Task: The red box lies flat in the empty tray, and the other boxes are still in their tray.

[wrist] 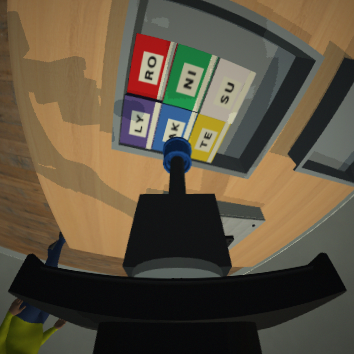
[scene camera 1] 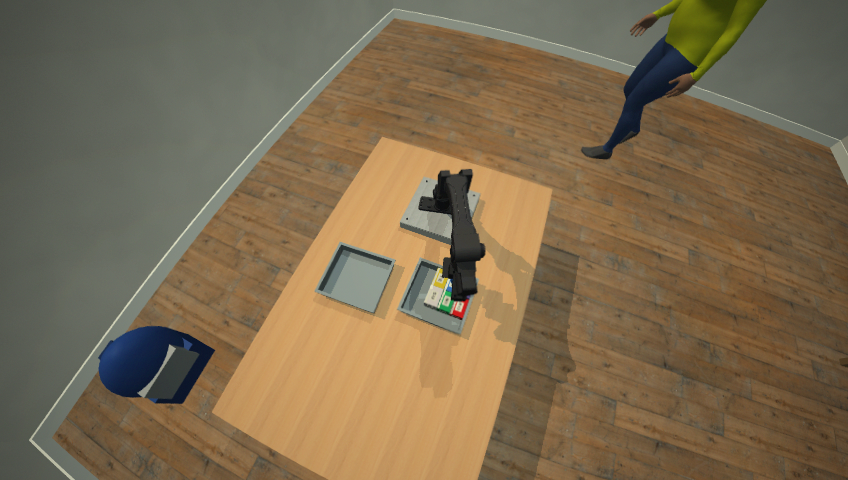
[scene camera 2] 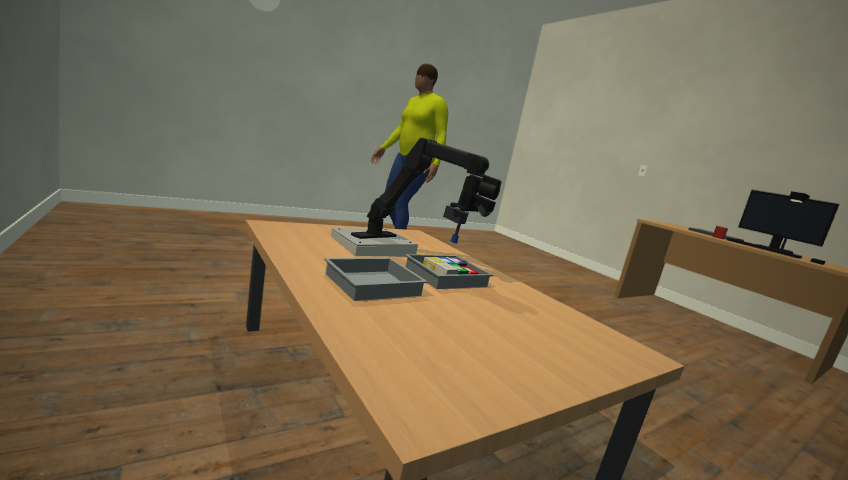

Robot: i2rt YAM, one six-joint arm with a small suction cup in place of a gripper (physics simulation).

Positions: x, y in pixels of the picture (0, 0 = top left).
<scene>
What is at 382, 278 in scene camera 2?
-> A grey tray.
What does the grey tray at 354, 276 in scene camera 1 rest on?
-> The table.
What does my suction cup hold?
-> Nothing.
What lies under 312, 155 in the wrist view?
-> A grey tray.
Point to my suction cup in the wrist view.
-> At 173, 144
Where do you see a grey tray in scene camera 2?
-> At 414, 262
</scene>
